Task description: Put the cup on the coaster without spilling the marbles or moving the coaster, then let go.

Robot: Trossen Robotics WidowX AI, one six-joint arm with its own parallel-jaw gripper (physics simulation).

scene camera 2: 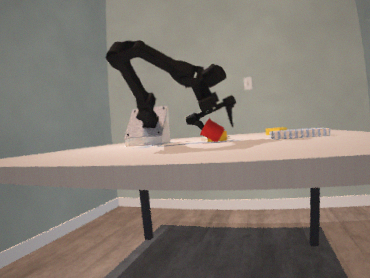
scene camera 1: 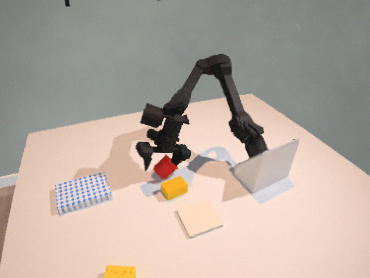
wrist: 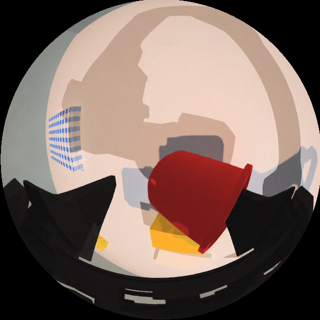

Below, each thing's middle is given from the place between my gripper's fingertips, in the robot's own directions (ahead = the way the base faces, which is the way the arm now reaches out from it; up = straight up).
Right now the red cup [wrist: 195, 193] is 3 cm behind my hand and 1 cm above it. The rest, counted from my hand: blue-and-white checked block [scene camera 1: 79, 193]: 26 cm ahead, 1 cm to the right, 2 cm below; yellow block [wrist: 164, 235]: 3 cm behind, 9 cm to the left, 2 cm below; cream square coaster [wrist: 180, 260]: 6 cm behind, 22 cm to the left, 3 cm below.
